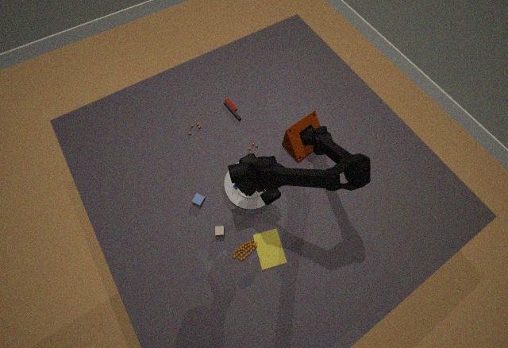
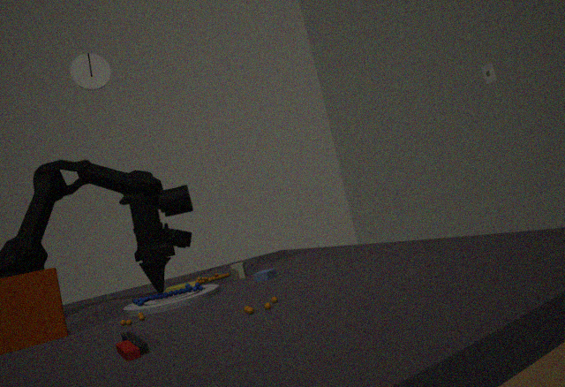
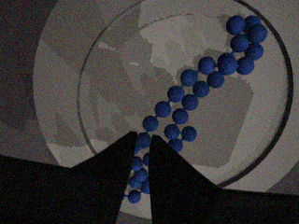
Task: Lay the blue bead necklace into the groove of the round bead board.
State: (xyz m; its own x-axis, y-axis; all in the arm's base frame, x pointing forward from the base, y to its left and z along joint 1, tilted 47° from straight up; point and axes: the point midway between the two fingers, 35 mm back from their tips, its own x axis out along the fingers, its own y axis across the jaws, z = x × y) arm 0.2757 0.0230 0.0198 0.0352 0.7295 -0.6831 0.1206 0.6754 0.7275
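My gripper tip is now 1 cm short of the round white bead board, 3 cm to the left of it and 1 cm above it. From my gripper tip the other things lie so: cream cube 21 cm ahead, 5 cm to the left, 1 cm below; then yellow sheet 11 cm ahead, 20 cm to the left, 2 cm below; then light blue cube 21 cm ahead, 10 cm to the right, 1 cm below.
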